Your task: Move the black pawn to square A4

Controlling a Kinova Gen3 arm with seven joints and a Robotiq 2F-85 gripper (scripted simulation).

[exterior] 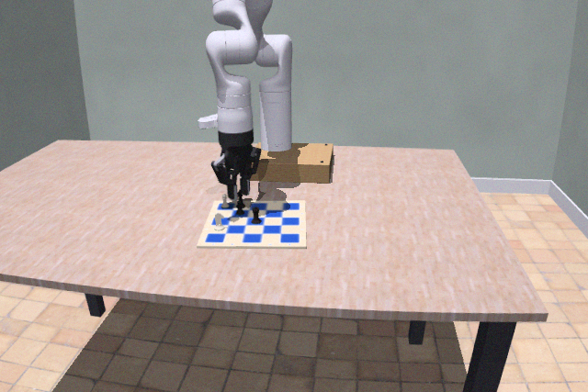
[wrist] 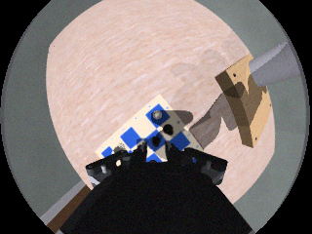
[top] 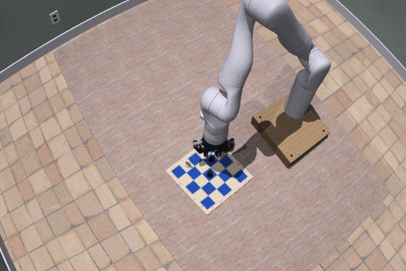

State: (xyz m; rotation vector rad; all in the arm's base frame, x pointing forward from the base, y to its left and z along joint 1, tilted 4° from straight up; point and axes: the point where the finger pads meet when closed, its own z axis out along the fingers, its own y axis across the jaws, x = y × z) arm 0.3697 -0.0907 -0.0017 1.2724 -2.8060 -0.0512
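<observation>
Now: hand 4 cm above the black pawn. The rest, counted from my hand: white pawn 4 cm behind, 4 cm to the right, 4 cm below; white knight 7 cm ahead, 4 cm to the right, 4 cm below; chessboard 4 cm ahead, 4 cm to the left, 6 cm below.
</observation>
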